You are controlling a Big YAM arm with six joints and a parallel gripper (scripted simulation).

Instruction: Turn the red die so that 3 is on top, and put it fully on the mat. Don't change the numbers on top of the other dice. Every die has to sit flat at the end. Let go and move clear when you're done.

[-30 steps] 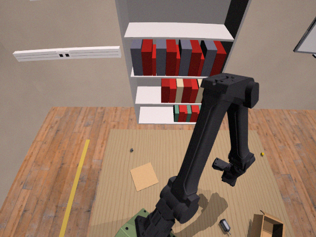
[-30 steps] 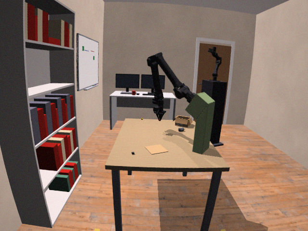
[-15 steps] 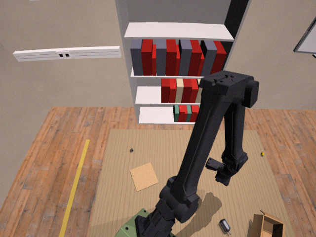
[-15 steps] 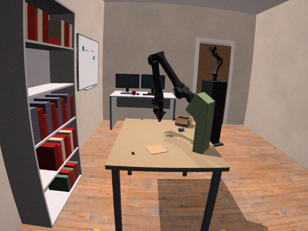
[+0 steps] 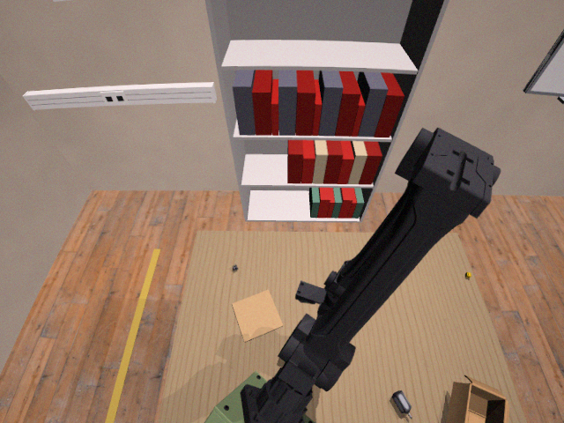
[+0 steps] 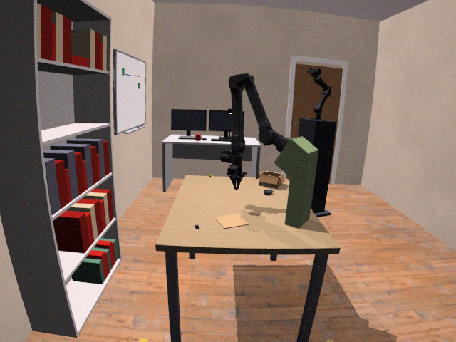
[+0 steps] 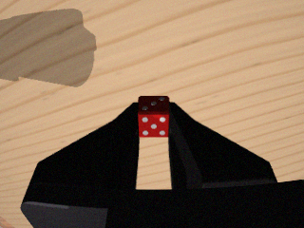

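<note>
Now: hand 20 cm to the right of the tan square mat, 11 cm short of it and 11 cm above it. Round my hand: red die 1 cm below; dark object 31 cm behind, 13 cm to the right, 10 cm below; black die 31 cm ahead, 23 cm to the left, 11 cm below.
</note>
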